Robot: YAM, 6 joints.
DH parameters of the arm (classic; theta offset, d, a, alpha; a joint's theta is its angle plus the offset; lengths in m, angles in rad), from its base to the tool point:
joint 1: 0 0.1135 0.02 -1.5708
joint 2: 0 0 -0.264 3.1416
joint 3: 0.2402 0 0.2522 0
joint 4: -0.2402 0 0.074 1.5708
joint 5: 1.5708 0 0 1.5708
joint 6: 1.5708 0.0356 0 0
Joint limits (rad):
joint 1: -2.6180..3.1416
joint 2: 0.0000..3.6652
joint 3: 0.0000..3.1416
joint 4: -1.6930..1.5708
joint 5: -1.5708..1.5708
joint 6: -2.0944..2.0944
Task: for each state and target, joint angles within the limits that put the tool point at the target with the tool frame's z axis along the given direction. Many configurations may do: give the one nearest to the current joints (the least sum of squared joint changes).
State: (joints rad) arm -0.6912 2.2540 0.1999 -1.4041 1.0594 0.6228
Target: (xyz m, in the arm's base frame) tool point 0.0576 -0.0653 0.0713 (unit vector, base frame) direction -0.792 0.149 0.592
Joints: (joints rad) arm -0.6886 2.6391 0.4905 -1.6906 0.3987 0.6228
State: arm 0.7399 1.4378 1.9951 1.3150 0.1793 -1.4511
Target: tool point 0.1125 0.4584 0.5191 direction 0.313 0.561 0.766
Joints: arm 1.3436 2.1996 2.3983 0.6939 0.1796 -1.4511
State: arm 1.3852 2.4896 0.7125 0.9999 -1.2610 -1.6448
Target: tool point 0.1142 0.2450 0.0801 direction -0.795 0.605 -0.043
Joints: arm 1.0031 1.9740 0.4683 1.0260 -1.4775 -1.6448
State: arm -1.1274 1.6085 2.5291 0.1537 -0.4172 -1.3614
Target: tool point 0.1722 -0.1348 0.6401 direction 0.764 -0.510 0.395
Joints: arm -0.6774 1.4777 2.3003 -0.4150 -0.0816 -1.3614
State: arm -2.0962 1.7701 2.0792 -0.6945 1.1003 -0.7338
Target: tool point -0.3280 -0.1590 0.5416 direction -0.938 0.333 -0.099
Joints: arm -2.6161 1.8985 2.5292 -0.7832 0.8609 -0.7338
